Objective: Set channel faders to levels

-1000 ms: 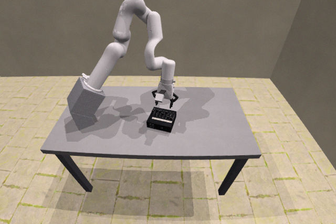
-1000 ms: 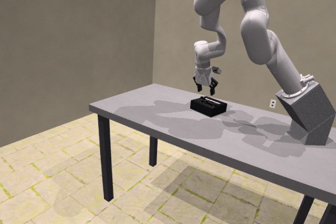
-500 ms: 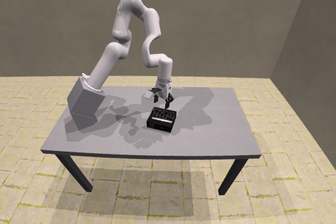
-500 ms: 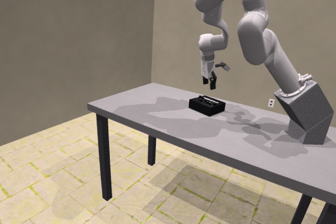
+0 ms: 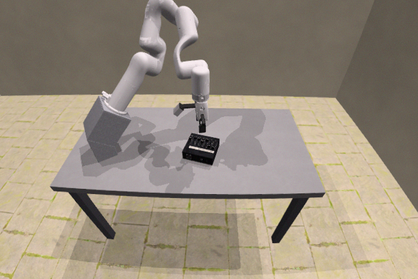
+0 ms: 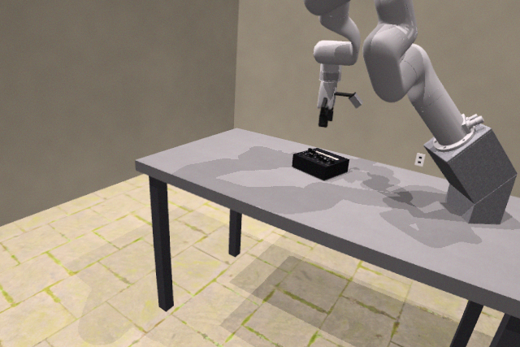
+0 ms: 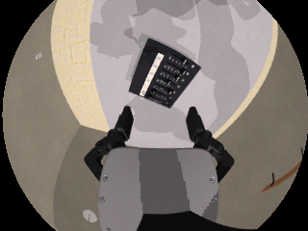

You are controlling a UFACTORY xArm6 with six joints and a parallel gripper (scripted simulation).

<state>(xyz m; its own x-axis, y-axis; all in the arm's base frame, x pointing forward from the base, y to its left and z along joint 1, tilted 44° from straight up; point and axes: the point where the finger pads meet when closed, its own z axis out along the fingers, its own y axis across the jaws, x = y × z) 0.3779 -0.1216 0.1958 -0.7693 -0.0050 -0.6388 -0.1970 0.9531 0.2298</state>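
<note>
Right now the fader cap is 130 mm below my hand, 40 mm ahead of it and 10 mm to the right of it. The rest, counted from my hand: fader 130 mm below, 20 mm to the left.
</note>
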